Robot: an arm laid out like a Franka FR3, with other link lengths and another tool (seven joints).
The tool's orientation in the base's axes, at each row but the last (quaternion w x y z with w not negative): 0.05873 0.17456 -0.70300 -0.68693; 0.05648 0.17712 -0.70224 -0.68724; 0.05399 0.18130 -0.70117 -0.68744; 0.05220 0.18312 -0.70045 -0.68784
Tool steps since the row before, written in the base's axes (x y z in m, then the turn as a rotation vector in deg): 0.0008 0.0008 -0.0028 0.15 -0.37 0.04; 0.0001 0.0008 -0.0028 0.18 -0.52 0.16; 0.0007 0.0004 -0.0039 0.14 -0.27 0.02; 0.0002 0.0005 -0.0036 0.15 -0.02 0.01
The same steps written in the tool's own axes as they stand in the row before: -0.0006 -0.0029 0.0006 -0.03 0.02 -0.40; 0.0001 -0.0028 0.0009 -0.02 0.13 -0.56; -0.0001 -0.0040 0.0003 -0.04 0.00 -0.30; 0.0003 -0.0036 0.0006 -0.13 -0.02 -0.07
